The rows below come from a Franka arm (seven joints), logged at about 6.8 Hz.
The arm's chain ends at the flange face. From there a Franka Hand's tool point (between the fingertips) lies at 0.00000 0.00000 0.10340 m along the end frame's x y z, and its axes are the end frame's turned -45 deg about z.
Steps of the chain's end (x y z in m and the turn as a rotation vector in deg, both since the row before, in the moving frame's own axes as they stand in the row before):
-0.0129, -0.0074, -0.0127, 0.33, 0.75, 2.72
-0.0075, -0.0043, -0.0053, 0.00, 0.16, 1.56
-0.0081, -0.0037, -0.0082, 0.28, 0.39, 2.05
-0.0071, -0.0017, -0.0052, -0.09, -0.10, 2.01
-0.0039, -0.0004, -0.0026, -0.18, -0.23, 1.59
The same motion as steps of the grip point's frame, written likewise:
-0.0025, -0.0138, -0.0127, -0.30, 0.76, 2.72
-0.0021, -0.0081, -0.0053, -0.11, 0.11, 1.56
-0.0023, -0.0082, -0.0082, -0.08, 0.47, 2.05
-0.0041, -0.0062, -0.0052, 0.01, -0.13, 2.01
-0.0030, -0.0031, -0.0026, 0.04, -0.29, 1.59

